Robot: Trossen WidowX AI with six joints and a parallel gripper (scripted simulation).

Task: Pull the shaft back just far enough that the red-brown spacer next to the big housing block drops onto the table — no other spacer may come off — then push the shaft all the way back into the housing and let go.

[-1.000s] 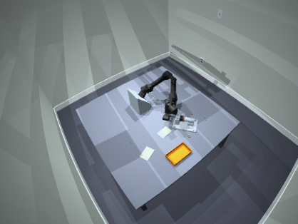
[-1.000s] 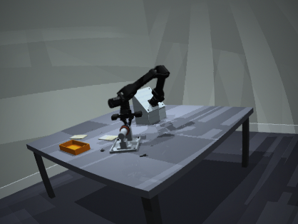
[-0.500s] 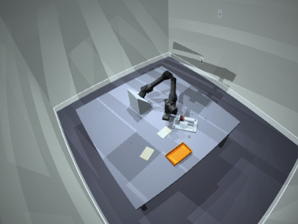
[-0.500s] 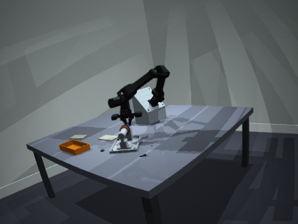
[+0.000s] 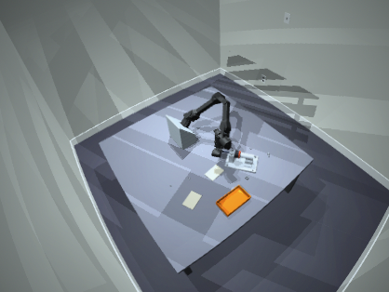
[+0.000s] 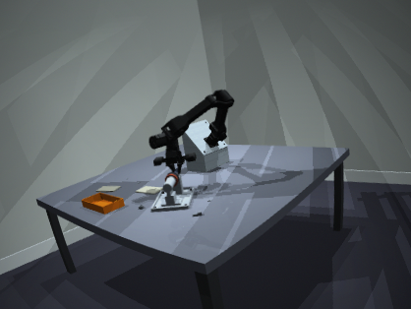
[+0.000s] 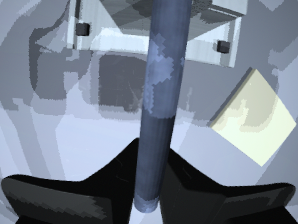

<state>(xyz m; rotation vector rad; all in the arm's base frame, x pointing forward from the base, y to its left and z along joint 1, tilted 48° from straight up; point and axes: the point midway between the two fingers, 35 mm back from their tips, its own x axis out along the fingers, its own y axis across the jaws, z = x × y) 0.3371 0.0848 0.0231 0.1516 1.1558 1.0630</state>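
The blue-grey shaft is 60 mm ahead of my gripper tip, 50 mm to the left of it and 30 mm above it. Round my gripper tip: red-brown spacer 120 mm ahead, 90 mm to the left, 30 mm above; orange tray 350 mm ahead, 160 mm to the right, 40 mm below.
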